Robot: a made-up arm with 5 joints.
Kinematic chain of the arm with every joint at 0, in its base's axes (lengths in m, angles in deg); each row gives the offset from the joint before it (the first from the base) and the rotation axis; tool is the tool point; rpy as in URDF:
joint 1: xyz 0 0 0.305 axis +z
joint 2: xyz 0 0 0 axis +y
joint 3: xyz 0.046 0 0.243 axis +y
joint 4: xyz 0.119 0 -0.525 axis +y
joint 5: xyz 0.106 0 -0.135 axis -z
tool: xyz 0 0 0 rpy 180 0 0
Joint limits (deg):
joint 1: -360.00..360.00
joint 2: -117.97..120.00
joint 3: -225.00..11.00
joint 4: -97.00..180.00
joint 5: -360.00..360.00
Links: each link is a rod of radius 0.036 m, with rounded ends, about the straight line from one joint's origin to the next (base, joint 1, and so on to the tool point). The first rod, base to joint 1, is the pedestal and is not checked.
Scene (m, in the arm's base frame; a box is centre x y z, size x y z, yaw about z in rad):
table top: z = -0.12
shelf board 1: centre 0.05 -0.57 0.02 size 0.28 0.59 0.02 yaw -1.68
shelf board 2: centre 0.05 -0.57 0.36 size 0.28 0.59 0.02 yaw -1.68
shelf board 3: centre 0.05 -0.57 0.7 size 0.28 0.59 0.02 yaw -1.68
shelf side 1: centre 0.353 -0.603 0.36 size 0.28 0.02 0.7 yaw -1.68
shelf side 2: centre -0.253 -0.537 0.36 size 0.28 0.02 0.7 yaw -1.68
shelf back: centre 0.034 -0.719 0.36 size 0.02 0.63 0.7 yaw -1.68
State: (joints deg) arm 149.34 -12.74 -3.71 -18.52 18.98
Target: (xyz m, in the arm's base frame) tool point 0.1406 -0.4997 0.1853
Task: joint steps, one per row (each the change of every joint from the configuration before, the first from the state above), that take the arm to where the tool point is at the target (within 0.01 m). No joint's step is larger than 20 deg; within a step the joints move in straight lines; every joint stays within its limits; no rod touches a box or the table.
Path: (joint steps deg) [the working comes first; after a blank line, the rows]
Joints at the target: 285.71 -20.52 -13.09 -20.89 18.98
Straight joint move there: touches shelf side 2.

1: 15.48 -1.23 1.40 -12.59 0.37
2: 15.48 -1.22 1.40 -12.60 0.36
3: 15.47 -1.23 1.41 -12.59 0.37
4: 15.48 -1.22 1.40 -12.60 0.36
5: 17.28 -2.79 1.82 0.48 -0.29
6: 17.29 -2.78 1.82 0.48 -0.29
7: 17.28 -2.78 1.82 0.48 -0.29
8: 17.28 -2.79 1.82 0.48 -0.30
9: 17.28 -2.78 1.82 0.48 -0.29
10: -3.98 3.68 -8.03 15.20 0.00
11: -3.98 3.68 -8.03 15.21 0.00
12: -3.99 3.68 -8.03 15.20 0.00

